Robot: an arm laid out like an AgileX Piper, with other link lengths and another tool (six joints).
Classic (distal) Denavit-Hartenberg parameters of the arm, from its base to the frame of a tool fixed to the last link. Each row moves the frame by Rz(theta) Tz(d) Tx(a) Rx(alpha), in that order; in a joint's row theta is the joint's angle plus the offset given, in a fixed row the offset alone. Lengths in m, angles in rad.
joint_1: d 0.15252, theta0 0, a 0, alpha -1.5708
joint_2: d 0, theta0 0.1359, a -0.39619, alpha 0
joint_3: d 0, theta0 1.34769, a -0.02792, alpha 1.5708
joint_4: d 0.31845, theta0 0, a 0, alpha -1.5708
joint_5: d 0, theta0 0, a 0, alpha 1.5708
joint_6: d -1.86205, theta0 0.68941, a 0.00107, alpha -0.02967
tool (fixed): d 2.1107, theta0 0, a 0, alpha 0
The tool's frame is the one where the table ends.
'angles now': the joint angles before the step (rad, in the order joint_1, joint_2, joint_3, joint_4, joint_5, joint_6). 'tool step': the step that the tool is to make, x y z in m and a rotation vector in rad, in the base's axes. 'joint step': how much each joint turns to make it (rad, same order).
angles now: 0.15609 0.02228 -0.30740 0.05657 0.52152 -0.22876
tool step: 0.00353 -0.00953 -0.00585 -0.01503 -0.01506 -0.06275
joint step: -0.05455 -0.02228 0.01989 -0.02043 -0.01067 0.00203
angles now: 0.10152 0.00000 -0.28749 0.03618 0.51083 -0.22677
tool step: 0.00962 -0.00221 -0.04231 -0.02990 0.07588 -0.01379
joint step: -0.00608 -0.00002 0.07396 -0.02358 0.00452 0.00000
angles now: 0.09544 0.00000 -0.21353 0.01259 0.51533 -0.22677
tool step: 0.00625 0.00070 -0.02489 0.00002 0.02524 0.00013
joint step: 0.00001 0.00002 0.06284 0.00236 -0.03774 0.00001
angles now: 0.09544 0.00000 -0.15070 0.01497 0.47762 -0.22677
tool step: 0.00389 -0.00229 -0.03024 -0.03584 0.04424 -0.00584
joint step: 0.00001 0.00000 0.05491 -0.03034 -0.00745 -0.00185
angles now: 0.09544 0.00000 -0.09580 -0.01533 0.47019 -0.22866
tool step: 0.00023 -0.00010 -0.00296 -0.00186 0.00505 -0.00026
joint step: -0.00006 0.00002 0.00522 -0.00128 -0.00003 -0.00011
